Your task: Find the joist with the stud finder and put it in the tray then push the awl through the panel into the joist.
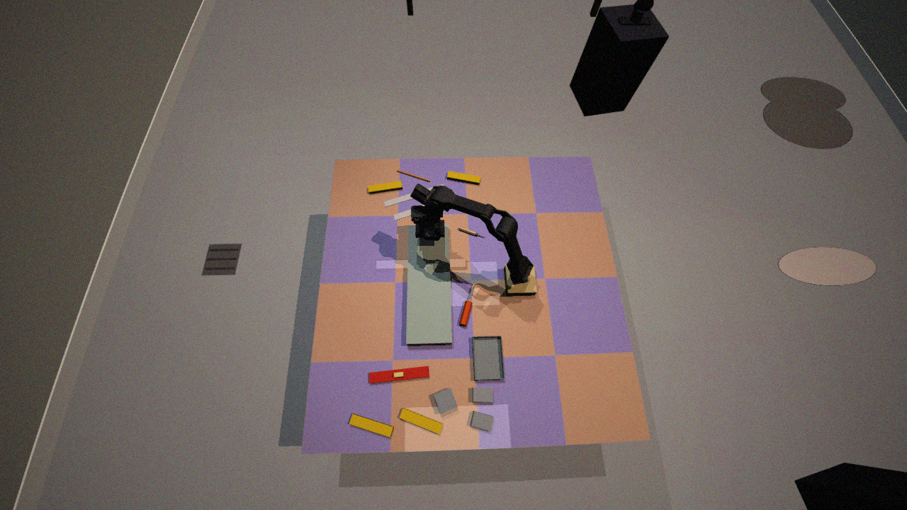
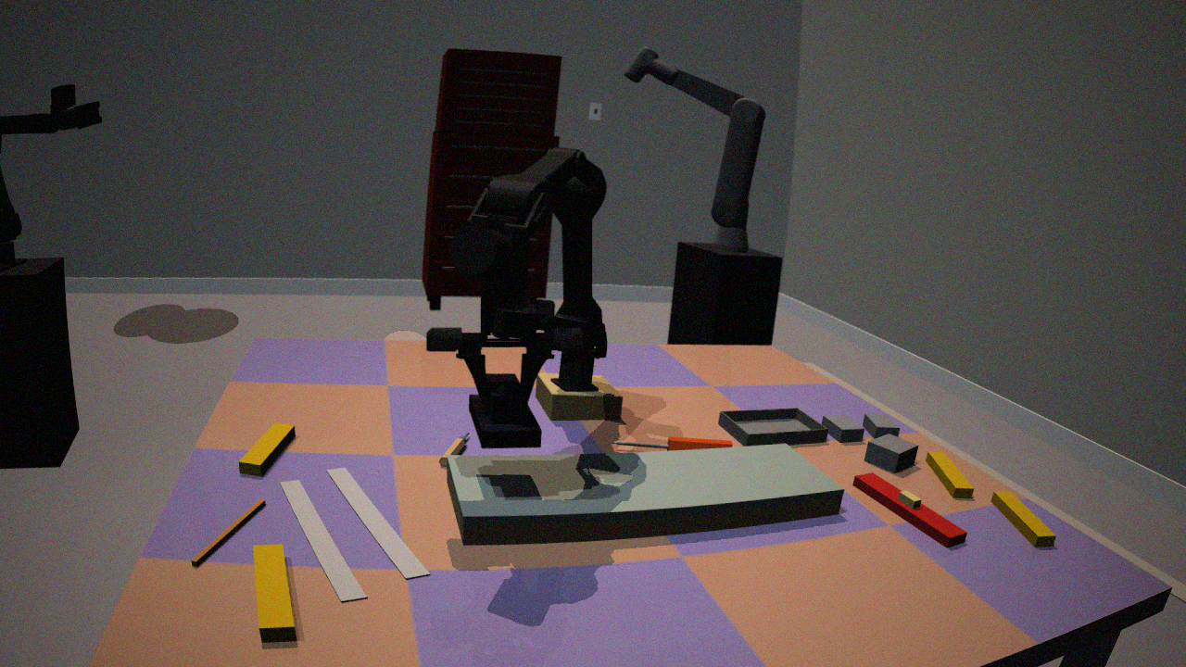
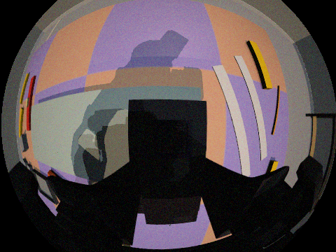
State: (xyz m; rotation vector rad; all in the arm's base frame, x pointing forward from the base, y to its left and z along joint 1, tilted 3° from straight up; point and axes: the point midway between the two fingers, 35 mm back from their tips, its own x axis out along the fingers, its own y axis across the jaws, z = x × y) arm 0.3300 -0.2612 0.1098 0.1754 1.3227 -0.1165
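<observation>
My gripper tip is now 130 mm past the tray, 550 mm to the right of it and 120 mm above it. Round my gripper tip: stud finder (10 mm ahead, 20 mm above); pencil (10 mm ahead, 360 mm to the right, 130 mm below); awl (210 mm behind, 10 mm to the left, 130 mm below).
</observation>
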